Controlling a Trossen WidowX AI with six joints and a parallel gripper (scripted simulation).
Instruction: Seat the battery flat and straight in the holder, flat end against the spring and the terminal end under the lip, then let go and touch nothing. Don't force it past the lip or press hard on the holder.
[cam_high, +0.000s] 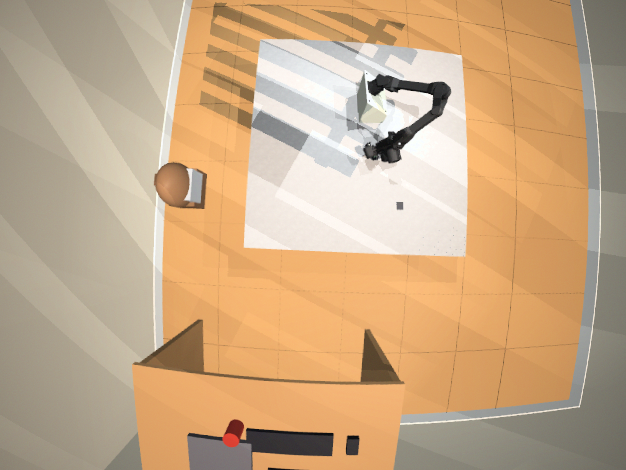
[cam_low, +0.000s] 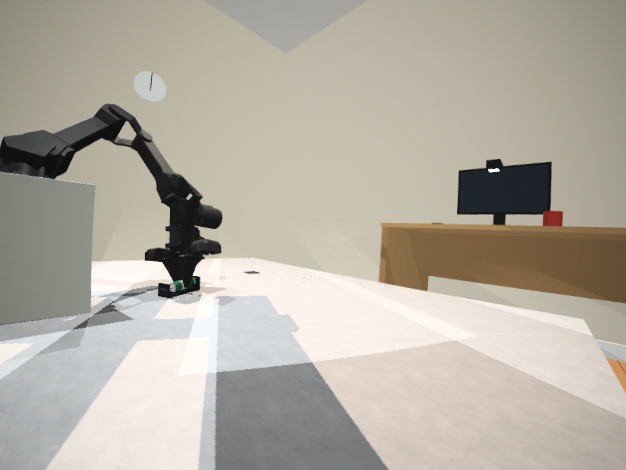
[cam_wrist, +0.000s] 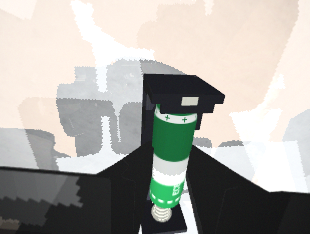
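The battery is 10 mm above my gripper tip.
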